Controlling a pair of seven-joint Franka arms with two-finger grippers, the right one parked.
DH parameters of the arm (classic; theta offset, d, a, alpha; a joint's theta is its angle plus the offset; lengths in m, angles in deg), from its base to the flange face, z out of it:
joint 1: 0 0.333 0 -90
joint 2: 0 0 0 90
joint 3: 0 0.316 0.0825 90
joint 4: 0 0 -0.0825 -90
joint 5: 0 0.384 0 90
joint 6: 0 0 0.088 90
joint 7: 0 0.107 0 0
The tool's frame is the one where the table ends.
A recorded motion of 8 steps. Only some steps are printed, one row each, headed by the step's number.
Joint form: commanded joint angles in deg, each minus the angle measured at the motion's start. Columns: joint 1, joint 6, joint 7, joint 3, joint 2, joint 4, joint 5.
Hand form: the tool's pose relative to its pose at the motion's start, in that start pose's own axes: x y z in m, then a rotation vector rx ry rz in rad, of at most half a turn. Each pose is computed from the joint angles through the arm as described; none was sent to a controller.
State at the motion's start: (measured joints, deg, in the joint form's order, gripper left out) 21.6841 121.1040 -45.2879 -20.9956 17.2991 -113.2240 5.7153
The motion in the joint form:
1: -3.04 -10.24 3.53 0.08 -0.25 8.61 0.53
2: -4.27 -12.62 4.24 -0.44 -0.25 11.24 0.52
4: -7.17 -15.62 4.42 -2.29 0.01 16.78 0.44
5: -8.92 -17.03 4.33 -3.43 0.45 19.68 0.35
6: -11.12 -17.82 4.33 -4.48 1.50 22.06 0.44
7: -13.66 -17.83 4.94 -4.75 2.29 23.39 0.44
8: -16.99 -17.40 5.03 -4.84 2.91 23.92 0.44
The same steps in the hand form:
1: -0.0075 0.0257 -0.0560 0.0365 -0.0019 0.1024
2: -0.0166 0.0398 -0.0741 0.0360 0.0037 0.1403
4: -0.0449 0.0777 -0.1134 0.0080 0.0342 0.2158
5: -0.0642 0.0991 -0.1312 -0.0084 0.0453 0.2590
6: -0.0863 0.1230 -0.1392 -0.0197 0.0492 0.3116
7: -0.1079 0.1434 -0.1412 -0.0275 0.0535 0.3687
8: -0.1379 0.1660 -0.1379 -0.0300 0.0565 0.4287

